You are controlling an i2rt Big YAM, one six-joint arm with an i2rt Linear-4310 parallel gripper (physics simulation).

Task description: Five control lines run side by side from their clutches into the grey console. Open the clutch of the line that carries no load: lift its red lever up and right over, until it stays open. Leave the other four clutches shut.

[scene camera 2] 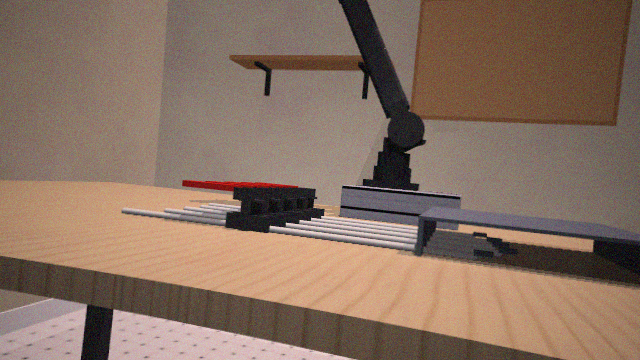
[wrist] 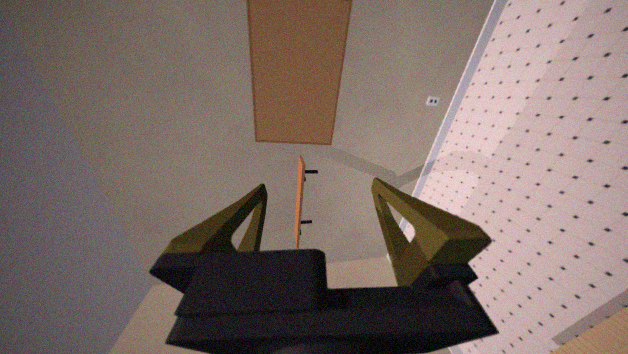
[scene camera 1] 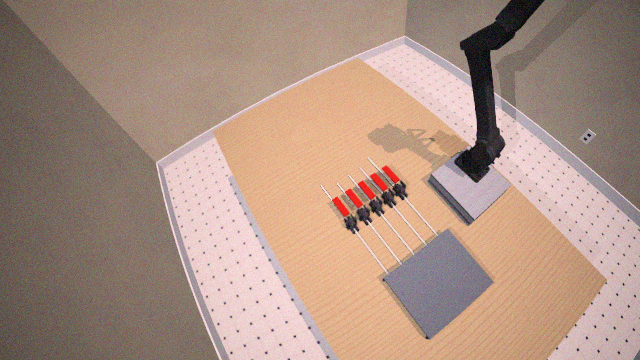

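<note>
Five red levers lie flat side by side, each behind its black clutch; all five clutches look shut. Thin white control lines run from the clutches into the grey console. In scene camera 2, dark blocks show under the console's raised top, but which line carries no load cannot be told. My gripper is open and empty in the wrist view, facing the wall, away from the levers. It is outside both scene views.
The black arm rises from a silver base block beside the console and lines, on the wooden table. A wall shelf and a brown board are on the wall.
</note>
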